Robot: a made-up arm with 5 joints. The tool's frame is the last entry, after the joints.
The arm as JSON. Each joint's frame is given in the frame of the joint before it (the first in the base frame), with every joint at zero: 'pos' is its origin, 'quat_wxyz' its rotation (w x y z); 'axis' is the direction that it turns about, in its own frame. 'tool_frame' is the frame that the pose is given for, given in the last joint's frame.
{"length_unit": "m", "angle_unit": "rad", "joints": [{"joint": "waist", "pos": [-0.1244, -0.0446, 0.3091], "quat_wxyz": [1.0, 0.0, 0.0, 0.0], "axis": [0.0, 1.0, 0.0]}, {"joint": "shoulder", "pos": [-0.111, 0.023, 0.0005], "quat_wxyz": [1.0, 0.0, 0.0, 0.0], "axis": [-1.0, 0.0, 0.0]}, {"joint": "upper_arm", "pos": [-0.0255, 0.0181, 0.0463], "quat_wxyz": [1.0, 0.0, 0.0, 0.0], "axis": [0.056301, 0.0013, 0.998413]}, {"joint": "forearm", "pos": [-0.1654, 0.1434, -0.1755], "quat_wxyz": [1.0, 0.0, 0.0, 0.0], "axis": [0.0, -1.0, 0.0]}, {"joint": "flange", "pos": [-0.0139, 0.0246, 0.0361], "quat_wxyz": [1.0, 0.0, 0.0, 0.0], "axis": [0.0, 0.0, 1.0]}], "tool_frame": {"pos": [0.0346, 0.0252, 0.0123], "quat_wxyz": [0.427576, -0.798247, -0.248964, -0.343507]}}
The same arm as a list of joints. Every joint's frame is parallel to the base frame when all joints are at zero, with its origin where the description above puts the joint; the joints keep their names.
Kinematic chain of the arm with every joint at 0, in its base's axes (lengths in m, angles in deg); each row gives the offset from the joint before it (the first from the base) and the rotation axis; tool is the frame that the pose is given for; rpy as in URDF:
waist: xyz -0.1244 -0.0446 0.3091 axis +y
shoulder: xyz -0.111 0.023 0.0005 axis -x
upper_arm: xyz -0.0255 0.0181 0.0463 axis 0.056301 0.0013 0.998413
forearm: xyz -0.1654 0.1434 -0.1755 axis -y
flange: xyz -0.0139 0.0246 0.0361 axis +z
tool: xyz 0.0346 0.0252 0.0123 rpy -127.91 -49.58 9.2

